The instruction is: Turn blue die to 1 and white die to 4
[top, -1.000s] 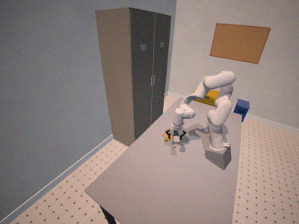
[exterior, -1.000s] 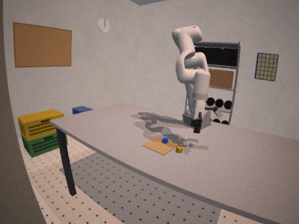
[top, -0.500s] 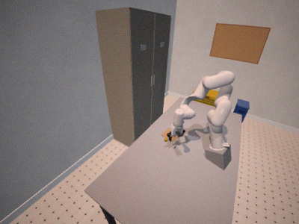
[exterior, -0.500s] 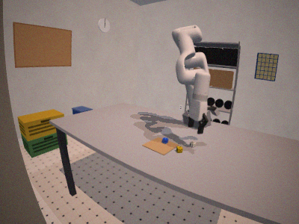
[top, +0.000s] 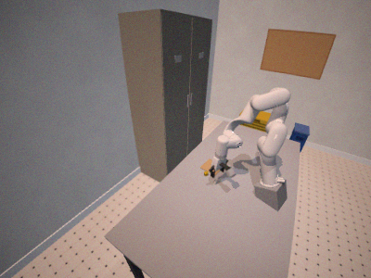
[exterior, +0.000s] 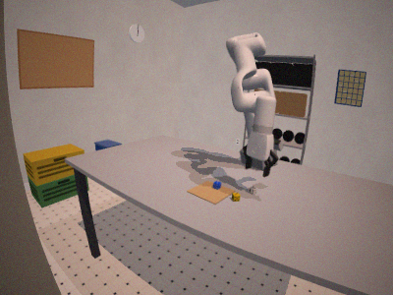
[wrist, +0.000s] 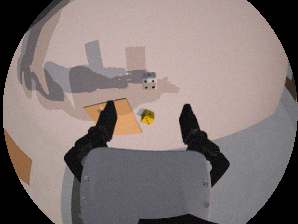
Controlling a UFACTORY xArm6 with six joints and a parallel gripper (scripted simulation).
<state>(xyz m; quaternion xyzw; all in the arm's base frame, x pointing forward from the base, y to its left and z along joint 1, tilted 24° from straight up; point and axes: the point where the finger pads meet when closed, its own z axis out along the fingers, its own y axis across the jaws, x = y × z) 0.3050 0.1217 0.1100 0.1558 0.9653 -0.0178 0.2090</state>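
Right now my hand is 9 cm above the white die. The rest, counted from my hand: blue die (6 cm ahead, 14 cm to the right, 9 cm below); yellow die (10 cm ahead, 4 cm to the right, 9 cm below); tan mat (10 cm ahead, 14 cm to the right, 10 cm below).
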